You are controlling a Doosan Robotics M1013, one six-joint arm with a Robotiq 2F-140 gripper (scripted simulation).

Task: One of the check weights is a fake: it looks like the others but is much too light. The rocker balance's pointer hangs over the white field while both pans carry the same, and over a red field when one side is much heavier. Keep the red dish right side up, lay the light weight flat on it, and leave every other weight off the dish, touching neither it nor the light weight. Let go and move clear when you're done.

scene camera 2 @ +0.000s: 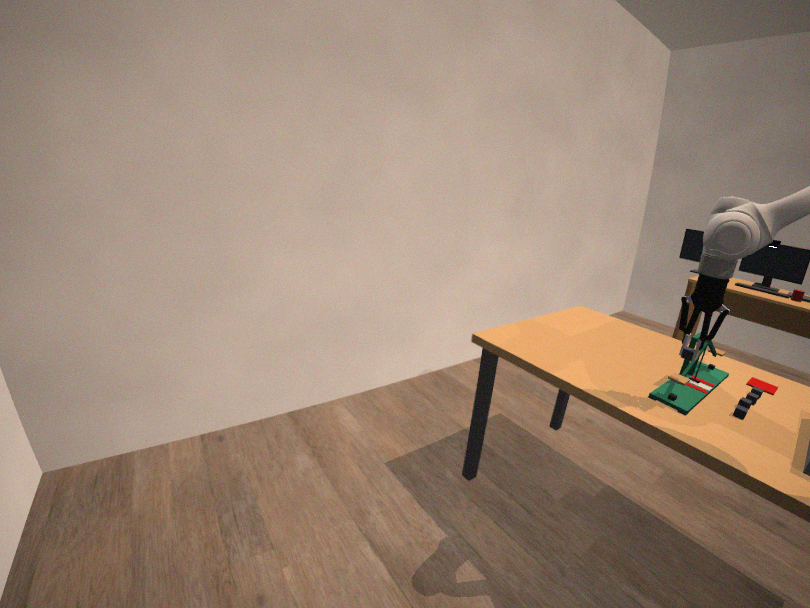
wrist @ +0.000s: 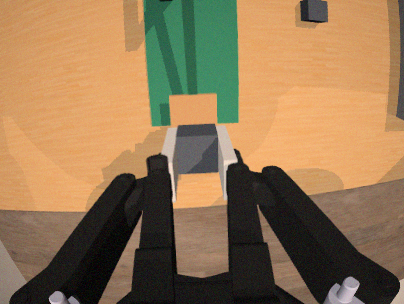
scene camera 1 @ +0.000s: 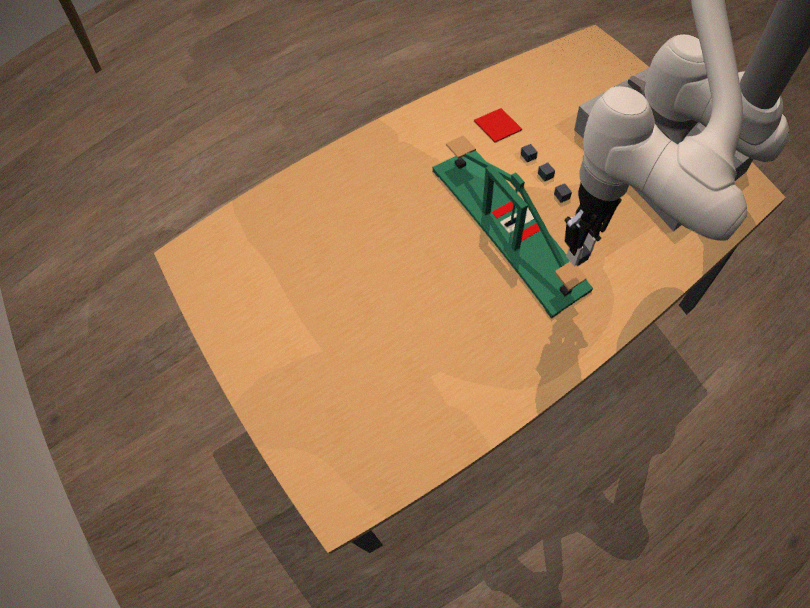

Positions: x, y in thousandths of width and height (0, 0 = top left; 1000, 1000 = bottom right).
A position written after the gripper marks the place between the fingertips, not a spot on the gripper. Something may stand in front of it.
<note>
In view: the gripper (scene camera 1: 714, 422), a green rocker balance (scene camera 1: 655, 422) and a red dish (scene camera 1: 615, 206).
The green rocker balance shows as well in scene camera 2 (scene camera 2: 852, 649) and in the wrist view (wrist: 519, 242). The gripper shows as well in scene camera 2 (scene camera 2: 849, 586) and in the wrist view (wrist: 489, 469). The wrist view does not show the red dish: it is out of frame.
</note>
